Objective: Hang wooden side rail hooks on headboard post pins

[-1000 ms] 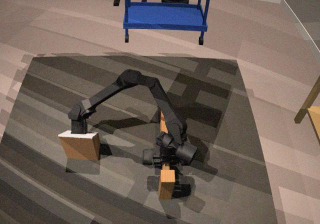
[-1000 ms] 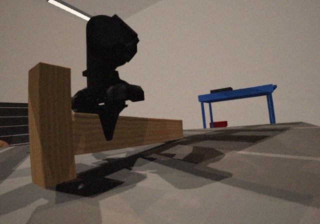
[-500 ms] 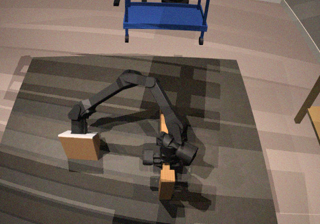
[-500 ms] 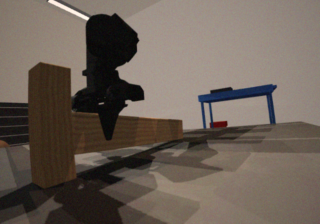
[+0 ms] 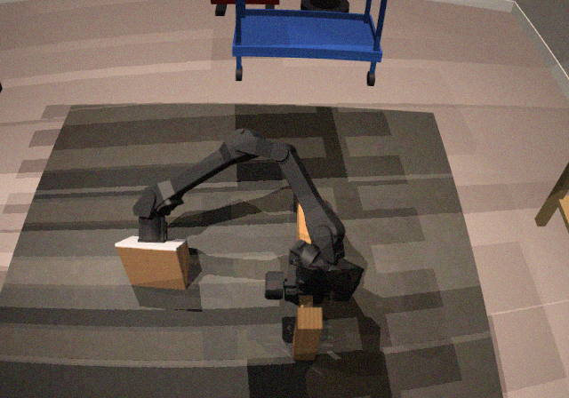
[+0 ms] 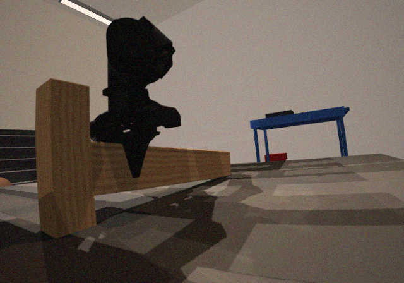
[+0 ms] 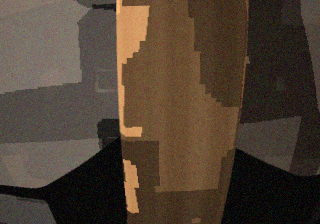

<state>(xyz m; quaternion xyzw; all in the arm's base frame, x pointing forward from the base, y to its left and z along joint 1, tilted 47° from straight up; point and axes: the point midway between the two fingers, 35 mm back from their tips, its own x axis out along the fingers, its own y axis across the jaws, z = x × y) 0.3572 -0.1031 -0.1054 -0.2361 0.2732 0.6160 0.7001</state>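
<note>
My gripper tip is 10 mm past the headboard post, 100 mm to the left of it and 40 mm below it.
</note>
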